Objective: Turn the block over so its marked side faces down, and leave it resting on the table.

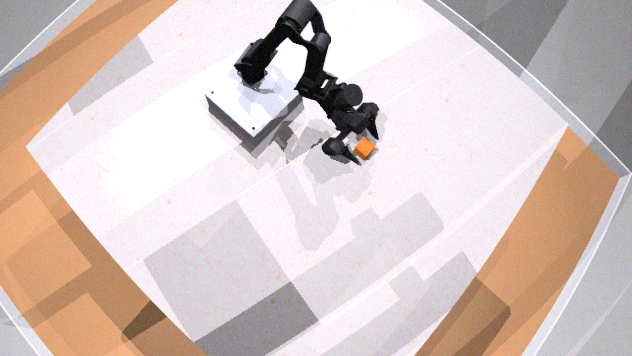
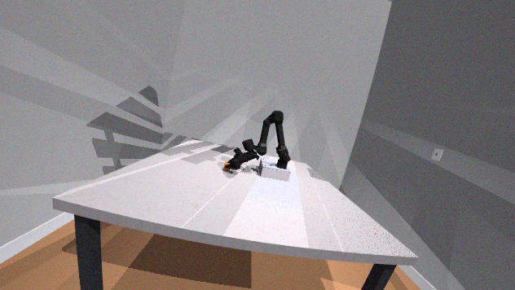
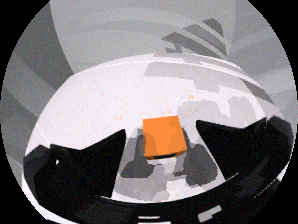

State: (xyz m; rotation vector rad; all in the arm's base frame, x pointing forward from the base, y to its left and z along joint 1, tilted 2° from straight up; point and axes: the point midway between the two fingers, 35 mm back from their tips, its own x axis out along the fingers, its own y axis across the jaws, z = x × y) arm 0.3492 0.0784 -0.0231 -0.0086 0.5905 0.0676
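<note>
Now: gripper tip 2 cm past the orange block and 1 cm above it.
</note>
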